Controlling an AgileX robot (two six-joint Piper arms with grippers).
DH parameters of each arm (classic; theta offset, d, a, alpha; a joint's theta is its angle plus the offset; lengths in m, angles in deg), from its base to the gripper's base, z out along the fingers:
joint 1: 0 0.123 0 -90
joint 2: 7.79 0 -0.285 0
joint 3: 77.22 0 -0.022 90
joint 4: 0 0.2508 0 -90
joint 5: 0 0 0.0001 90
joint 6: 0 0.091 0 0
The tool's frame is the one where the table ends.
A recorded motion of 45 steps. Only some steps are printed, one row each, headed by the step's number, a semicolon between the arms.
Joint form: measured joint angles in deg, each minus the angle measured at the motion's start. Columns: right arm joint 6, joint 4, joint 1, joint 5, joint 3, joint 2; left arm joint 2, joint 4, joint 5, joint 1, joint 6, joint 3.
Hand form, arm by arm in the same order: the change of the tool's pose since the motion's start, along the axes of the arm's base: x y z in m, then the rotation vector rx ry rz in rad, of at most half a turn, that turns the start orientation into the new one. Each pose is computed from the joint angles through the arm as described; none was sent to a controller.
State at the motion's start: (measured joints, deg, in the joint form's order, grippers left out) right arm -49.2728 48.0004 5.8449 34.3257 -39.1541 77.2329; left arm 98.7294 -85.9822 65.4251 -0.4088 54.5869 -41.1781
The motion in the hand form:
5: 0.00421 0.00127 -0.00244 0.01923 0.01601 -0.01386; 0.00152 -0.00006 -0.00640 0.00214 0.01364 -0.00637
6: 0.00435 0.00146 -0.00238 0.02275 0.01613 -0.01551; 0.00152 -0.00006 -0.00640 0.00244 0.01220 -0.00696
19: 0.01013 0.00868 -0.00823 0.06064 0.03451 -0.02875; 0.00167 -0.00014 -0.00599 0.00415 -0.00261 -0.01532
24: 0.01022 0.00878 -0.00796 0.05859 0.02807 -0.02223; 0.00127 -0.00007 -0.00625 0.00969 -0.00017 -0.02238
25: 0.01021 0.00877 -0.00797 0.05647 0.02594 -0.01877; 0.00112 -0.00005 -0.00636 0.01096 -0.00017 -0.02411
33: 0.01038 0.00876 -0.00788 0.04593 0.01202 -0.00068; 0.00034 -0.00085 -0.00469 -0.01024 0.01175 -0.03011
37: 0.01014 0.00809 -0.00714 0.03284 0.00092 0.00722; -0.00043 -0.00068 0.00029 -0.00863 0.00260 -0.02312
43: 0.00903 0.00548 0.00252 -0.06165 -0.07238 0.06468; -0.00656 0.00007 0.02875 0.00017 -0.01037 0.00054
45: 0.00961 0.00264 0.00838 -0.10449 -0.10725 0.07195; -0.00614 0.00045 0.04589 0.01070 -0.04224 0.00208
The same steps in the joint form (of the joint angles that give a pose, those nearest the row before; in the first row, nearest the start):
5: 0.00 1.43 0.00 -0.01 -0.49 1.30; 1.44 0.11 0.09 0.00 0.60 -0.12
6: -0.09 1.73 0.00 -0.01 -0.49 1.33; 1.44 0.11 0.09 0.00 0.69 -0.12
19: -1.32 5.75 1.22 -0.96 -0.82 3.58; 1.44 0.22 0.24 0.00 1.52 -0.22
24: -2.02 5.99 1.22 -0.99 -0.82 3.55; 1.44 0.83 0.24 0.00 1.28 -0.30
25: -2.27 5.97 1.22 -0.99 -0.82 3.55; 1.44 0.95 0.24 0.00 1.28 -0.30
33: -3.81 6.10 1.22 -1.09 -0.83 3.55; 1.44 0.78 1.47 0.00 0.60 -0.34
37: -4.14 5.45 1.22 -1.37 -0.82 3.30; 0.32 0.78 1.21 0.00 -0.08 -0.34
43: -3.75 -1.25 1.79 -2.64 -1.75 1.34; -5.81 2.83 0.57 0.00 -6.90 -1.10
45: -2.46 -4.82 1.79 -3.48 -2.38 0.36; -8.43 4.40 0.43 0.00 -9.81 -2.92

